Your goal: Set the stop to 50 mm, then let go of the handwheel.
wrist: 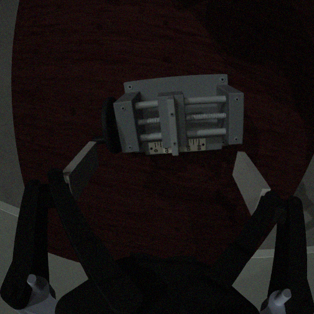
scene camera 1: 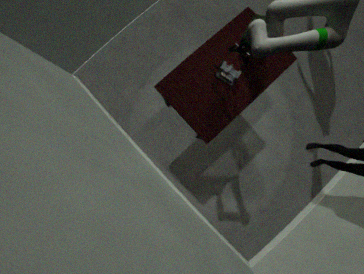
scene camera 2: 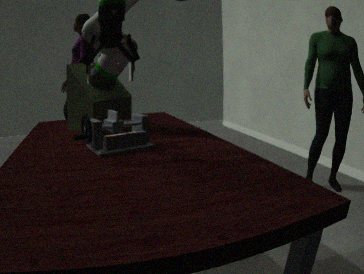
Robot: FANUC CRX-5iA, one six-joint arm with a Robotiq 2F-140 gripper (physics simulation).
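Frame: origin at the arm's base, x ahead, y left, z up, level; metres.
Where they show: gripper, fingertip midpoint: [scene camera 1: 234,61] [scene camera 2: 110,82]; arm's base, link origin: [scene camera 2: 100,80].
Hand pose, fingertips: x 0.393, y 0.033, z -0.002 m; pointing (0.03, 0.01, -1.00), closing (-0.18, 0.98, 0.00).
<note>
Things, the pixels of their top centre, and the offset from my fingertips. "spot": a spot on its surface instead. Level surfaces: height alone.
- grey stop fixture, surface spot: [scene camera 2: 126,140] spot: 0.045 m left, 0.065 m ahead, 0.184 m down
- dark red table, surface height: 0.219 m down
- black handwheel, surface spot: [scene camera 2: 86,128] spot: 0.085 m right, 0.052 m ahead, 0.139 m down
The grey stop fixture [scene camera 1: 229,75] [scene camera 2: 126,140] [wrist: 231,117] stands on the dark red table [scene camera 1: 192,82] [scene camera 2: 175,200] [wrist: 65,60]. Its stop block [scene camera 2: 113,116] [wrist: 171,122] sits on the rods between the end plates, left of the middle in the wrist view. It covers part of the scale [wrist: 197,145] between the low marks and 60; the exact reading cannot be told. The black handwheel [scene camera 2: 86,128] [wrist: 109,125] is at the fixture's left end, its handle [wrist: 99,140] pointing outward. My gripper [wrist: 166,158] is wide open and empty, above the table, its left fingertip appearing near the handle in the wrist view.
A green box-shaped pedestal [scene camera 2: 76,97] stands behind the fixture in scene camera 2. A person in a green top [scene camera 2: 334,60] stands right of the table, and one in purple [scene camera 2: 78,52] is partly hidden behind the arm [scene camera 1: 287,44].
</note>
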